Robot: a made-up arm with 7 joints. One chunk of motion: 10 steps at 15 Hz.
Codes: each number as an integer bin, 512 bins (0 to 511) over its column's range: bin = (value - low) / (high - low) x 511, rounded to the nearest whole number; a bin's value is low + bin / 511 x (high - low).
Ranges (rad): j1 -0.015..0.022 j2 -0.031..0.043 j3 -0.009..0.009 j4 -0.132..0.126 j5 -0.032..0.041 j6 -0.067..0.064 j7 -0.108..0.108
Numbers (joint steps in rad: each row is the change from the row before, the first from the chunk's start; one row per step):
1: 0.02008 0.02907 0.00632 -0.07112 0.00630 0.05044 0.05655
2: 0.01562 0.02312 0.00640 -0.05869 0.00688 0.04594 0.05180
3: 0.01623 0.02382 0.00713 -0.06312 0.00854 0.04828 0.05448
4: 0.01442 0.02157 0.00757 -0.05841 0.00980 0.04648 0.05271
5: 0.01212 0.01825 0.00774 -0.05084 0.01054 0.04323 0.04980
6: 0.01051 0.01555 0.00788 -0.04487 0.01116 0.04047 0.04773
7: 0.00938 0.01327 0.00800 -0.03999 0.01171 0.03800 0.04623
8: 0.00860 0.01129 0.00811 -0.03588 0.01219 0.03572 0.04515
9: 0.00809 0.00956 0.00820 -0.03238 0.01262 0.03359 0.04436
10: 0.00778 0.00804 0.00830 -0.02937 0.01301 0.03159 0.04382
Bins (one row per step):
1: 484 415 435 121 268 458 389
2: 423 374 437 145 272 441 378
3: 431 379 458 136 284 450 384
4: 406 363 470 146 293 443 380
5: 375 340 475 161 298 430 373
6: 352 321 479 173 302 419 368
7: 337 306 483 182 306 410 365
8: 326 292 486 190 309 401 362
9: 319 280 488 197 312 392 360
10: 315 270 491 203 315 385 359

